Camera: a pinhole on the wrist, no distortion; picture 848 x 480 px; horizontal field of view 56.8 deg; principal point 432.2 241.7 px. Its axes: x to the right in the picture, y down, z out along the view. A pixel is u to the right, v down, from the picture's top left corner.
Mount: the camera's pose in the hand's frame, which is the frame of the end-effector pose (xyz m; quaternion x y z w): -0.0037 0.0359 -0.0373 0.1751 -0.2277 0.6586 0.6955
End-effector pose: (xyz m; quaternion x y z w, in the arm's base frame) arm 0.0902 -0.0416 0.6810 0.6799 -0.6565 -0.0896 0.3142
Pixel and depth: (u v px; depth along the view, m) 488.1 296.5 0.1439
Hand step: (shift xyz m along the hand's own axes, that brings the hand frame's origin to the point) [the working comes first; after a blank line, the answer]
In the camera's frame: 0.0103 0.0101 0.1439

-0.0258 -0.0330 0.0879
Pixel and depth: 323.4 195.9 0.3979
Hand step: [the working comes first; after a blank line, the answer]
In the camera's frame: -0.0552 -0.0232 0.3979

-0.0164 -0.2282 0.2660
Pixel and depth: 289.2 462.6 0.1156
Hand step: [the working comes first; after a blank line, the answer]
In the camera's frame: -0.0211 0.0326 0.1156

-0.0467 -0.0422 0.0458
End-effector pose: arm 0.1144 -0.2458 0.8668 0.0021 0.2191 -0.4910 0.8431
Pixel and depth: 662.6 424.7 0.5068
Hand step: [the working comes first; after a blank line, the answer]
In the camera's frame: 0.1489 0.1183 0.5068

-0.1608 -0.1066 0.4607
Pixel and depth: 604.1 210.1 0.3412
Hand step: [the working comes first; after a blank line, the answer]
In the camera's frame: 0.0748 -0.0137 0.3412

-0.0172 -0.0880 0.2893
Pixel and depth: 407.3 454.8 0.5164
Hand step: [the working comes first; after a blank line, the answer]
In the camera's frame: -0.0164 0.1403 0.5164

-0.1884 -0.2485 0.3770
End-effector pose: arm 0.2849 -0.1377 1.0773 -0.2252 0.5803 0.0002 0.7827
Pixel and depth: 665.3 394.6 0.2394
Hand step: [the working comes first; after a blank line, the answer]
In the camera's frame: 0.0712 0.0467 0.2394

-0.0687 -0.0314 0.1989
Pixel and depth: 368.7 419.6 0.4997
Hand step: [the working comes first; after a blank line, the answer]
In the camera's frame: -0.0405 0.1134 0.4997

-0.1608 -0.2615 0.3514
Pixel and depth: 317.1 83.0 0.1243
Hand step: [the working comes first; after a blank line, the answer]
In the camera's frame: -0.0182 -0.0252 0.1243

0.0101 -0.0487 0.0579
